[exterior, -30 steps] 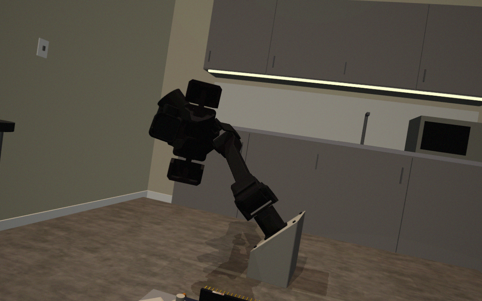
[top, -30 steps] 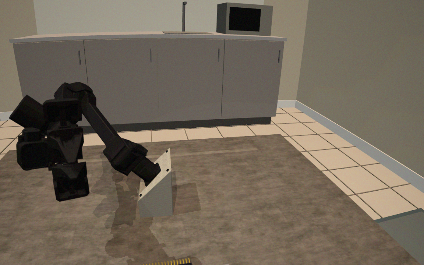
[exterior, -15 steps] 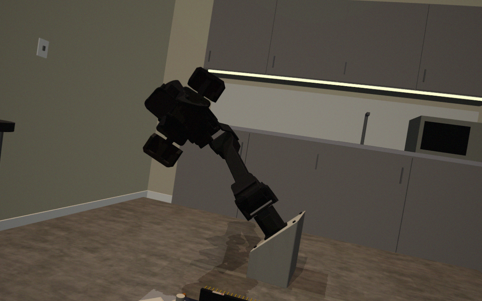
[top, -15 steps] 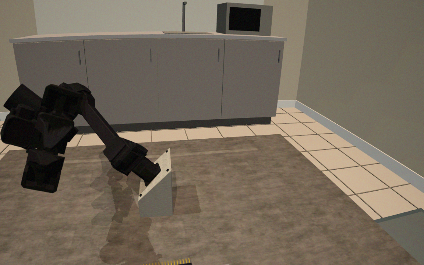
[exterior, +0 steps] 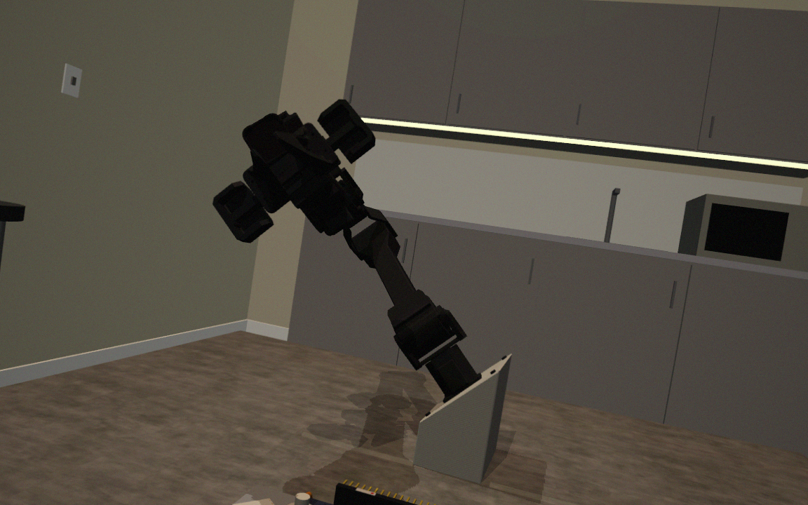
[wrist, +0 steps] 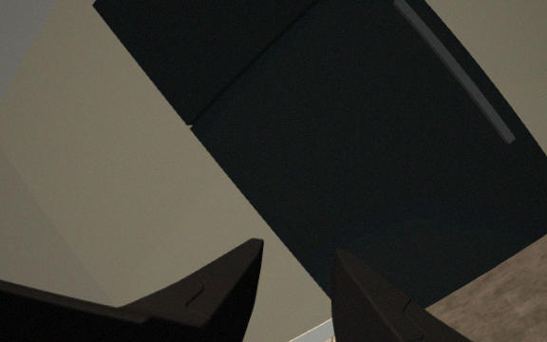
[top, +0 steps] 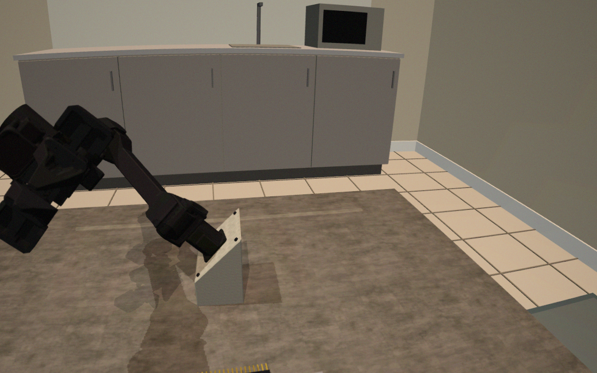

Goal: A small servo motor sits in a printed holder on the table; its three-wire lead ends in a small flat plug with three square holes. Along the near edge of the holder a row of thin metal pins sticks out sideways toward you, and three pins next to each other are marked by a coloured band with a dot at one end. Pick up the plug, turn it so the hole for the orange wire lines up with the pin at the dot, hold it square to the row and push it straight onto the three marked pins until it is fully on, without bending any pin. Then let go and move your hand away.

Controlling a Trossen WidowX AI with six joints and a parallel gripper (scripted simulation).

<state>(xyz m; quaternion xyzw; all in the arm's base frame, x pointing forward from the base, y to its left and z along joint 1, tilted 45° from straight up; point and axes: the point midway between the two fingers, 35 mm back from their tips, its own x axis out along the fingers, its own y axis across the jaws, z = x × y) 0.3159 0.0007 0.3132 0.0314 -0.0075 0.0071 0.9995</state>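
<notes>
Now: the cream band 31 cm below my gripper tip and 15 cm to the left of it. Also, from my gripper tip: grey holder plate (36 cm below, 17 cm to the left, 16 cm ahead); then red dot (31 cm below, 15 cm to the left).
</notes>
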